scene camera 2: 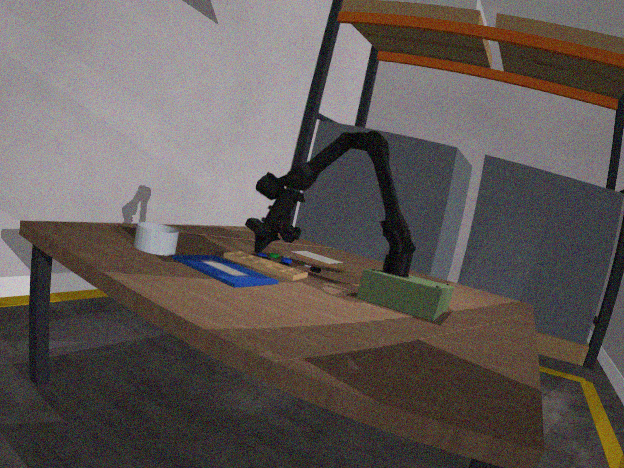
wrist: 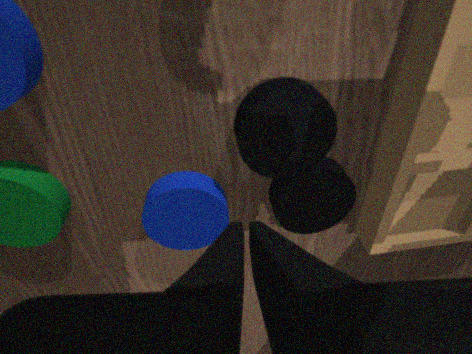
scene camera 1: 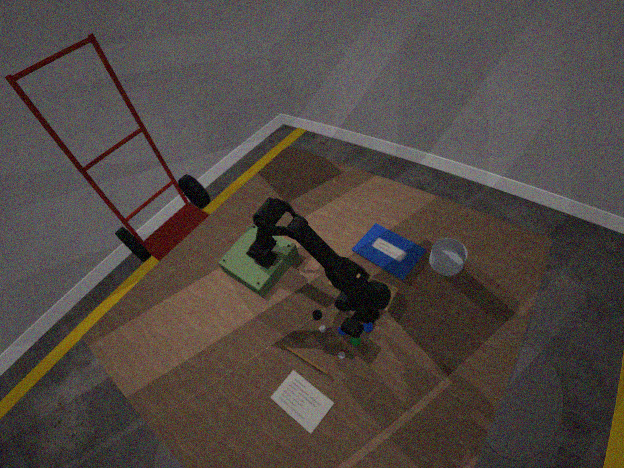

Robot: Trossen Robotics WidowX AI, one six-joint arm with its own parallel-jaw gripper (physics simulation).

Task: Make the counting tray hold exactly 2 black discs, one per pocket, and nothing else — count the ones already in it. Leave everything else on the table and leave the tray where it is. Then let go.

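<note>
Two black discs [wrist: 285,125] [wrist: 312,197] lie touching on the table, just beyond my fingertips in the wrist view. Another black disc [scene camera 1: 317,314] [scene camera 2: 315,269] lies nearer the arm's base. The wooden counting tray [scene camera 2: 299,276] [wrist: 415,242] is at the right of the wrist view; the arm hides most of it in scene camera 1. I cannot tell what its pockets hold. My gripper [wrist: 245,232] [scene camera 2: 258,250] is shut with no disc between its fingertips, low over the table between the black pair and a blue disc [wrist: 185,210].
Another blue disc [wrist: 17,55] and a green disc [wrist: 32,205] [scene camera 1: 355,341] lie left. Pale discs [scene camera 1: 322,328] [scene camera 1: 341,355], a pencil-like stick [scene camera 1: 305,360] and a written sheet [scene camera 1: 302,401] lie farther out. A blue folder-like panel [scene camera 1: 365,244] and a clear round container [scene camera 1: 448,257] are beyond the tray.
</note>
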